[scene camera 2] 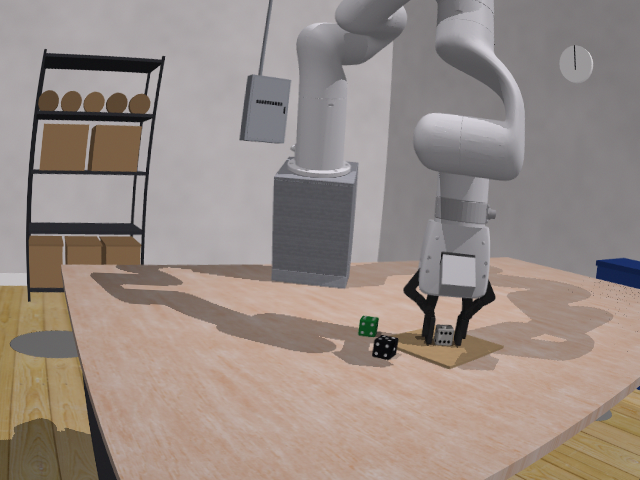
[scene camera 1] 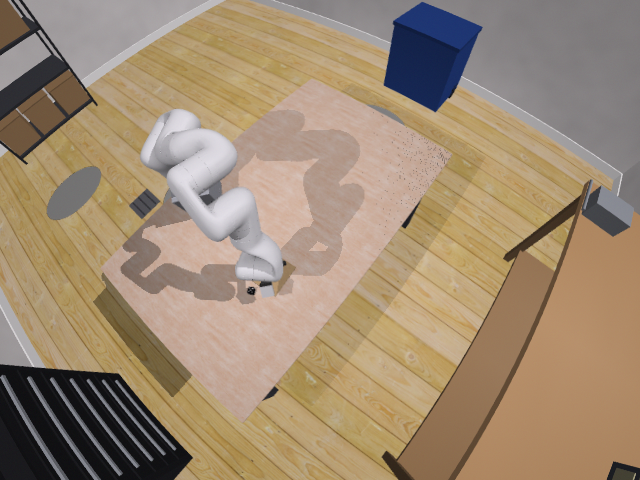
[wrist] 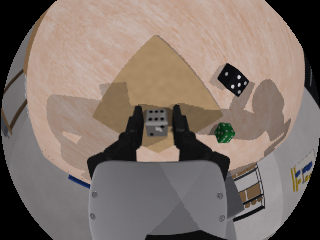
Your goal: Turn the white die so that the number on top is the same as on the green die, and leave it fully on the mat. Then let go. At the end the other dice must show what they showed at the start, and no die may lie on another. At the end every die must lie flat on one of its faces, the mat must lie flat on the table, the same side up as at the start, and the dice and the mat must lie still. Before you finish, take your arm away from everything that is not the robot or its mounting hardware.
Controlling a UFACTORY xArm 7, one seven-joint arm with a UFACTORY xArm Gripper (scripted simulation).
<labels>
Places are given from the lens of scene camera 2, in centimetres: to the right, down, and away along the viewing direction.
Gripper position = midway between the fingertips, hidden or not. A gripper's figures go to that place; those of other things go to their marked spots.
gripper (scene camera 2: 442,342): 17, 15, 70
tan mat (scene camera 2: 411,342): 13, 14, 70
</labels>
